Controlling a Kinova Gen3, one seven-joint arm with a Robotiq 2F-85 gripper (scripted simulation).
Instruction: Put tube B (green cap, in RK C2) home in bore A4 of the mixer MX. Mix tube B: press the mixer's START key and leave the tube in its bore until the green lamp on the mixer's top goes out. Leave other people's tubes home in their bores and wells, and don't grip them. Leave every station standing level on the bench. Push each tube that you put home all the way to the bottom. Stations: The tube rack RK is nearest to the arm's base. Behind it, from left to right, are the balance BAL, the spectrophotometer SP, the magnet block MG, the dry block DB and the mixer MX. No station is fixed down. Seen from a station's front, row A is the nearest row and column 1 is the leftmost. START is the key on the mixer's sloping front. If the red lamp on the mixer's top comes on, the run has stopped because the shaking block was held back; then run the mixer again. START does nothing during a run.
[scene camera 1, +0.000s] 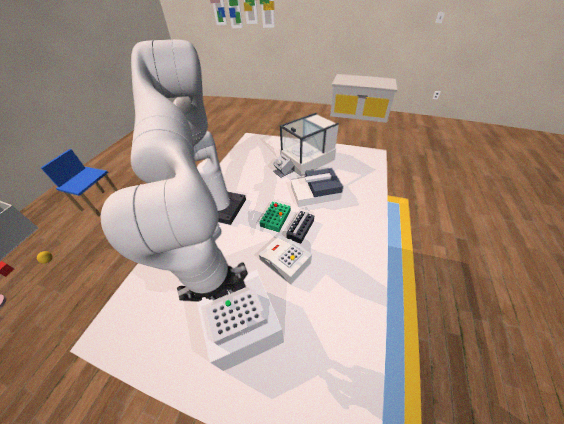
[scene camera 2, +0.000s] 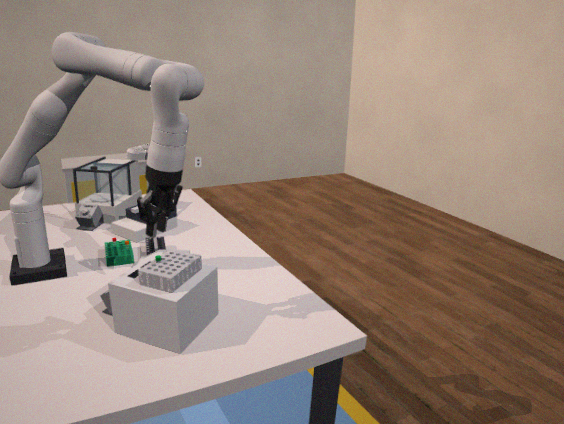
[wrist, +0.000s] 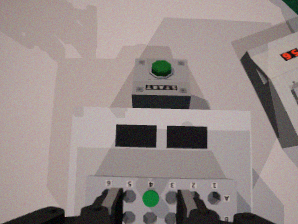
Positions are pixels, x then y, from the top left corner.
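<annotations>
The wrist view has the glass-walled balance out of frame, and the spectrophotometer is out of frame in the wrist view too. You can see the glass-walled balance in scene camera 1 and in scene camera 2: on the glass-walled balance (scene camera 1: 309, 148) and (scene camera 2: 117, 186) are the same spot. The spectrophotometer is in scene camera 1 and in scene camera 2 as well, and on the spectrophotometer (scene camera 2: 132, 227) and (scene camera 1: 299, 193) are the same spot. As for the mixer MX, it's there in scene camera 1 (231, 345), in scene camera 2 (168, 306) and in the wrist view (159, 144).
</annotations>
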